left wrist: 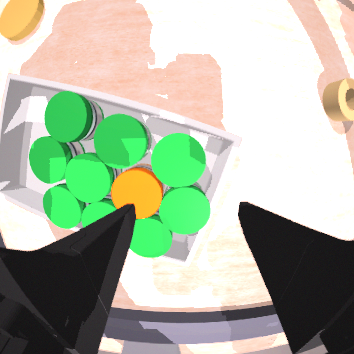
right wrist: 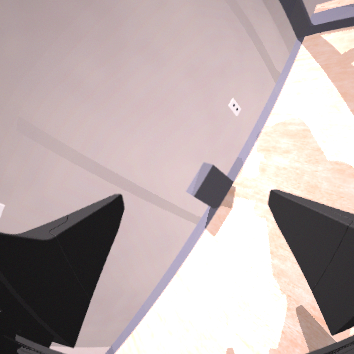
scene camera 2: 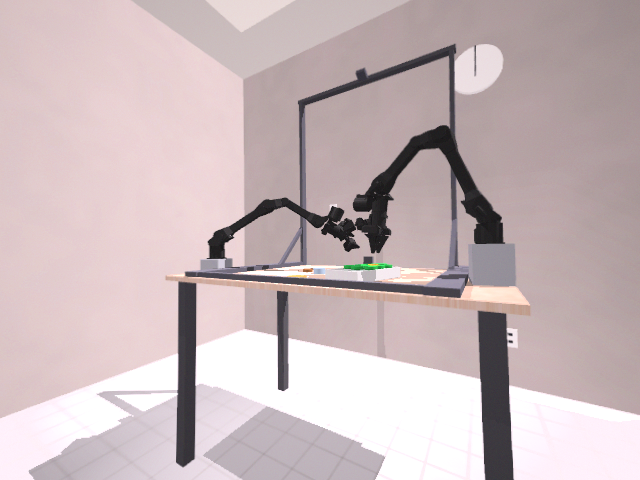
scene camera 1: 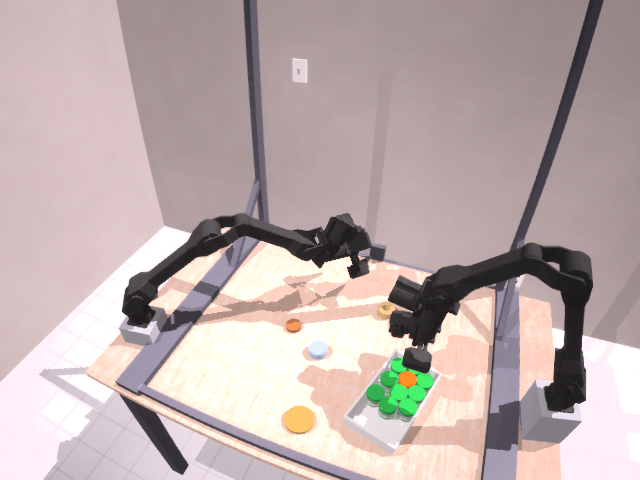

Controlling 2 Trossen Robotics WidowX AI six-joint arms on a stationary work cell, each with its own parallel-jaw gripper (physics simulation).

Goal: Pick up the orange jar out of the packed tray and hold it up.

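Places are measured from the left arm's base along level axes (x ahead, y left, z up), in millimetres.
Where they show: left gripper, fingertip midpoint: [left wrist: 187,209] [scene camera 2: 375,253]; right gripper, fingertip midpoint: [right wrist: 196,199] [scene camera 2: 356,241]; left arm's base at its link origin: [scene camera 2: 489,243] [scene camera 1: 558,399]; right arm's base at its link origin: [scene camera 2: 216,258] [scene camera 1: 141,318].
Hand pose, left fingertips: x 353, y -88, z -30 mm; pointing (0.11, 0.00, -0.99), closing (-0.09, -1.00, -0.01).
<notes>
Each offset is from my left fingertips to the top centre of the thing.
The orange jar @(dx -1, dy +41, dz -41 mm) [scene camera 1: 407,379] [left wrist: 137,190] stands in the light grey tray @(dx +23, dy +86, dz -50 mm) [scene camera 1: 369,438] [scene camera 2: 343,274] [left wrist: 14,145], with green-lidded jars [scene camera 1: 374,394] [left wrist: 120,140] packed around it. Its lid shows; most of its body is hidden. My left gripper [scene camera 1: 417,364] [scene camera 2: 376,251] [left wrist: 187,209] is open and empty, above the tray. In the left wrist view one fingertip overlaps the lower edge of the orange lid and the other shows beyond the tray's right side. My right gripper [scene camera 1: 358,270] [scene camera 2: 352,248] [right wrist: 196,199] is open and empty, above the far part of the table.
A yellow disc @(dx +238, dy +187, dz -74 mm) [scene camera 1: 299,419] [left wrist: 21,19], a light blue disc @(dx +242, dy -22, dz -62 mm) [scene camera 1: 317,349] and a small orange-brown disc @(dx +329, dy -93, dz -74 mm) [scene camera 1: 293,324] lie left of the tray in scene camera 1. A tan ring @(dx +77, dy -207, dz -61 mm) [scene camera 1: 381,314] [left wrist: 331,104] lies beyond it. Dark frame rails edge the table.
</notes>
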